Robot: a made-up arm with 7 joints. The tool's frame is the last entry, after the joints.
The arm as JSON. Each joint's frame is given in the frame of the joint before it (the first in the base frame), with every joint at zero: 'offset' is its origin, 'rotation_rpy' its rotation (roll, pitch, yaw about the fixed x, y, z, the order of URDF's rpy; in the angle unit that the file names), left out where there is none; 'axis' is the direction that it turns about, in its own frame. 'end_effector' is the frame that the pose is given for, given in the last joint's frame.
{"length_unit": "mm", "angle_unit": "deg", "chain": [
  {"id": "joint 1", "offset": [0.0, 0.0, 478.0], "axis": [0.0, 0.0, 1.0]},
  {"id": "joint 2", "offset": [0.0, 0.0, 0.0], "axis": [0.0, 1.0, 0.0]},
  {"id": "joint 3", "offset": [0.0, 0.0, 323.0], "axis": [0.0, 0.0, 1.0]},
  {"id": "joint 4", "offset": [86.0, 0.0, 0.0], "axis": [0.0, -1.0, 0.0]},
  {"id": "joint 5", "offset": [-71.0, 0.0, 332.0], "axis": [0.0, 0.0, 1.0]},
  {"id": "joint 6", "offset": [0.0, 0.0, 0.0], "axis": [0.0, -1.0, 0.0]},
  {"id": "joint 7", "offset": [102.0, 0.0, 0.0], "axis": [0.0, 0.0, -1.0]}
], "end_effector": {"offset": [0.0, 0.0, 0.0], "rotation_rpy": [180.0, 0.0, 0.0]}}
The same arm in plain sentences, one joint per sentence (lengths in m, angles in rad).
The arm has seven revolute joints in a row. What follows holds with every joint at zero, and every direction is one of the base frame's.
Joint 1 lies 0.4780 m along +z from the base frame's origin and rotates about +z.
Joint 2 lies at the same point as joint 1 and rotates about +y.
Joint 3 lies 0.3230 m along +z from joint 2 and rotates about +z.
Joint 4 lies 0.0860 m along +x from joint 3 and rotates about -y.
Joint 5 lies 0.0710 m along -x and 0.3320 m along +z from joint 4 and rotates about +z.
Joint 6 lies at the same point as joint 5 and rotates about -y.
Joint 7 lies 0.1020 m along +x from joint 6 and rotates about -z.
The tool frame, which is the frame that the pose is given for, lies at the same point as joint 7; its axes are the base frame's turned by roll 3.1416, pitch 0.0000 and yaw 0.0000 rad (as in URDF: about the fixed x, then y, then z).

